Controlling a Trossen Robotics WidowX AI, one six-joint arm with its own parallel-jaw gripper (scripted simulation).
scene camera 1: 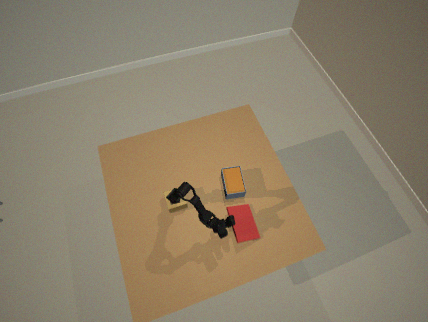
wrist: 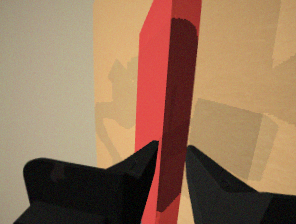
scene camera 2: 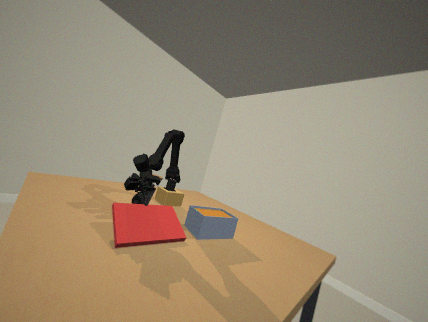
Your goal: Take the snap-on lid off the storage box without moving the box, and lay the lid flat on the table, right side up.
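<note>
In scene camera 2 the gripper [scene camera 2: 145,207] appears along with a red lid [scene camera 2: 134,224]. Scene camera 1 shows the red lid [scene camera 1: 245,228] too, while the wrist view takes in both the lid [wrist: 168,44] and the gripper [wrist: 172,148].
</note>
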